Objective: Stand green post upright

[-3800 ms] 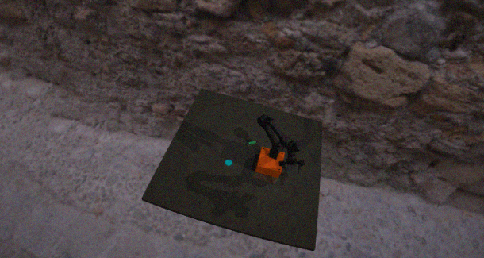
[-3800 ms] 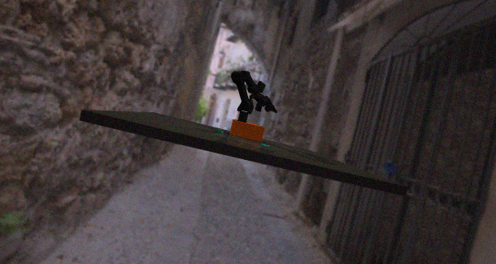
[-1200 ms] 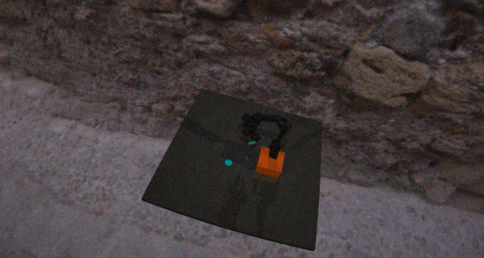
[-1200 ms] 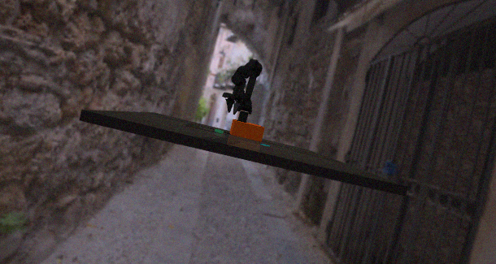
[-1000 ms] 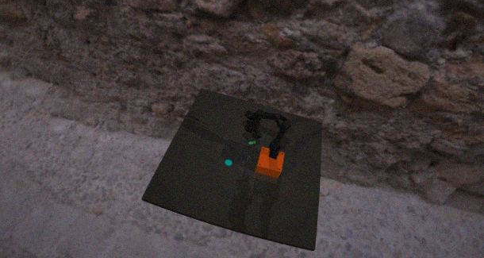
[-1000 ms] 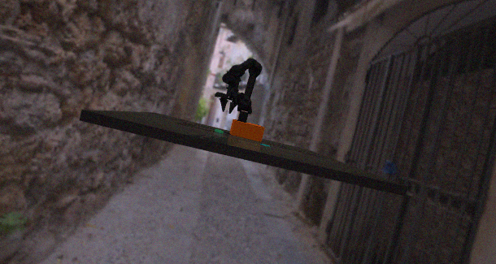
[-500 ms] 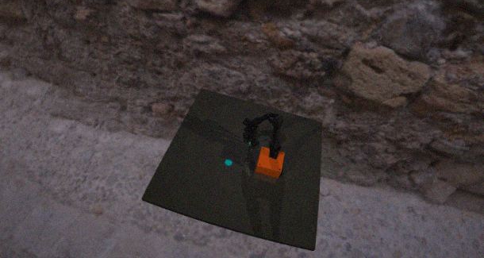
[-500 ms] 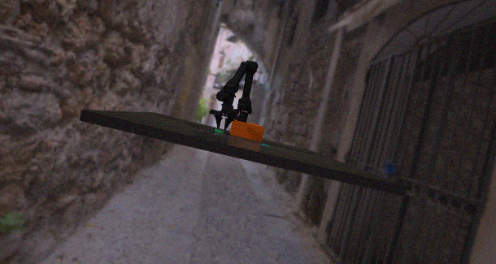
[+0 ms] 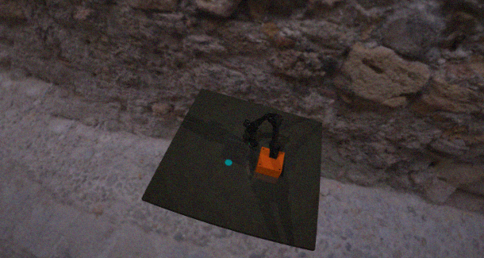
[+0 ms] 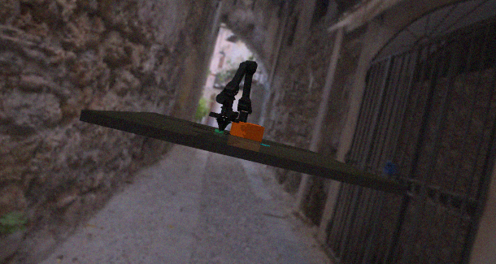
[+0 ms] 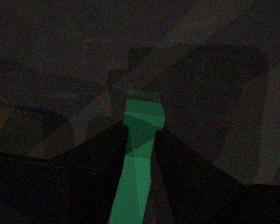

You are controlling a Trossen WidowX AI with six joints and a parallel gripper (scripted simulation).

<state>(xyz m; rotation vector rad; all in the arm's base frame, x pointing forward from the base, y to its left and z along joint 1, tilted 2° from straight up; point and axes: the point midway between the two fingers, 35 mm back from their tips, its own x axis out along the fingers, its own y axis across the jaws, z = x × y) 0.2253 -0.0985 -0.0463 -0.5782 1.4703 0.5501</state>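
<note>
My gripper tip is 26 cm to the right of the cyan circle, 9 cm short of it and 1 cm above it. The rest, counted from my gripper tip: green post 2 cm behind, 1 cm to the right.
</note>
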